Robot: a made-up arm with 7 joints.
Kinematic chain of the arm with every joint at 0, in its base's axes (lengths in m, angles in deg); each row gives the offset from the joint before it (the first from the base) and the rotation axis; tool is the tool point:
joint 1: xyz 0 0 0.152 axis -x
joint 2: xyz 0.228 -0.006 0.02 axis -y
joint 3: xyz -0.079 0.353 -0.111 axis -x
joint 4: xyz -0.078 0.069 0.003 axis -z
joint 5: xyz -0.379 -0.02 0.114 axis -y
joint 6: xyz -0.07 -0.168 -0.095 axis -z
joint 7: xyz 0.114 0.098 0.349 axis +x
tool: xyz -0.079 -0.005 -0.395
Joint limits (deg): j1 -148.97..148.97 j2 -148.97..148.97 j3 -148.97..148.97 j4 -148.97..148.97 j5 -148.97..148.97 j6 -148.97..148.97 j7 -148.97..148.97
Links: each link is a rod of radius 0.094 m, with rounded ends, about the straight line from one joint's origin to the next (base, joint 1, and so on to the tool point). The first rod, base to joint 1, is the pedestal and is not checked.
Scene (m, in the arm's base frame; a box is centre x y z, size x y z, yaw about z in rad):
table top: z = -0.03
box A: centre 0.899 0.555 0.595 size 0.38 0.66 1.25 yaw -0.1
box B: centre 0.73 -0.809 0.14 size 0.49 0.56 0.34 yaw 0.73
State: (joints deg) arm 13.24 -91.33 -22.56 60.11 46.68 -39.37 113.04
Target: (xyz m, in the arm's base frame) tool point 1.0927 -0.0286 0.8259
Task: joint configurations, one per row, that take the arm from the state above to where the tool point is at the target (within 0.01 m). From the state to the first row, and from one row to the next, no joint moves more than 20 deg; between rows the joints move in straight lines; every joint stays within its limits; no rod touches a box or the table.
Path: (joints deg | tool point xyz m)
1: 3.61 -75.53 -26.67 56.89 51.52 -43.07 114.29 | 0.4786 1.1799 0.6984
2: -6.02 -59.73 -30.78 53.67 56.36 -46.77 115.53 | 0.2631 1.0324 0.9906
3: -15.66 -43.93 -34.90 50.45 61.20 -50.47 116.78 | 0.0098 0.8405 1.1620
4: -17.47 -47.26 -39.30 52.10 42.47 -49.82 122.18 | 0.2354 0.6029 1.3099
5: -19.29 -50.59 -43.70 53.75 23.73 -49.17 127.57 | 0.4551 0.3159 1.3110
6: -21.10 -53.92 -48.11 55.39 5.00 -48.53 132.97 | 0.6163 0.0352 1.1672
7: -22.92 -57.25 -52.51 57.04 -13.74 -47.88 138.36 | 0.6807 -0.1849 0.9164
8: -24.73 -60.58 -56.91 58.68 -32.47 -47.23 143.76 | 0.6336 -0.3049 0.6233
9: -25.03 -72.33 -59.60 54.64 -12.88 -45.86 140.95 | 0.8099 -0.2639 0.7255
10: -25.33 -84.08 -62.28 50.61 6.71 -44.48 138.14 | 0.9685 -0.1680 0.7941
11: -25.63 -95.83 -64.96 46.57 26.30 -43.11 135.34 | 1.0928 -0.0285 0.8259

